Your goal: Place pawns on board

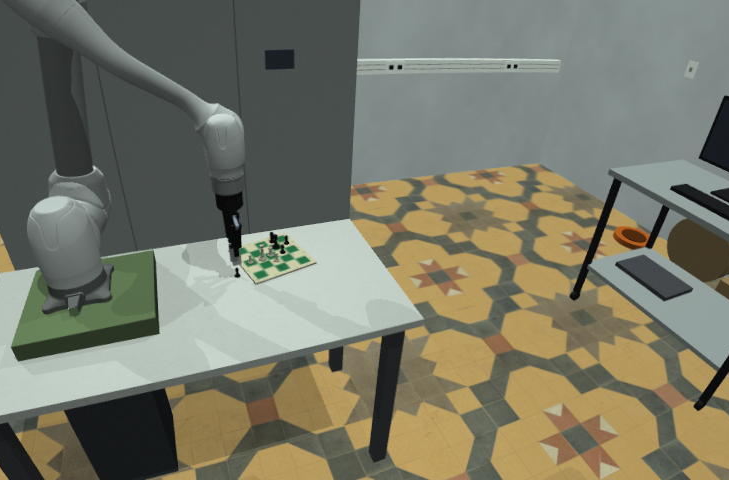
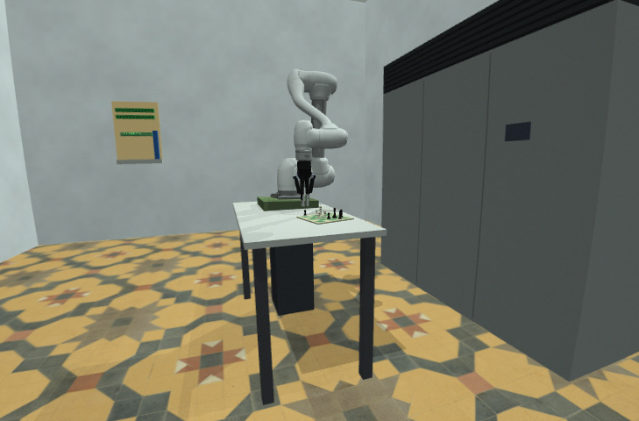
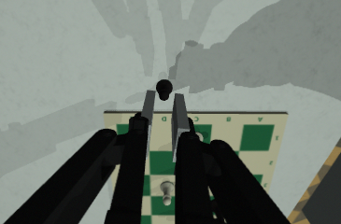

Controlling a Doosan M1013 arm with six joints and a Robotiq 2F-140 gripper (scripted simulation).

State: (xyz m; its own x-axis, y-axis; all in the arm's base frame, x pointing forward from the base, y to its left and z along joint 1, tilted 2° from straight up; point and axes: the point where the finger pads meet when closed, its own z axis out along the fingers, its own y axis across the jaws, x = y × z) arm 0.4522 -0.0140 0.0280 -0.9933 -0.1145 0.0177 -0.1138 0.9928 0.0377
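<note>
The chessboard lies 130 mm ahead of my hand, 70 mm to the left of it and 80 mm below it.
</note>
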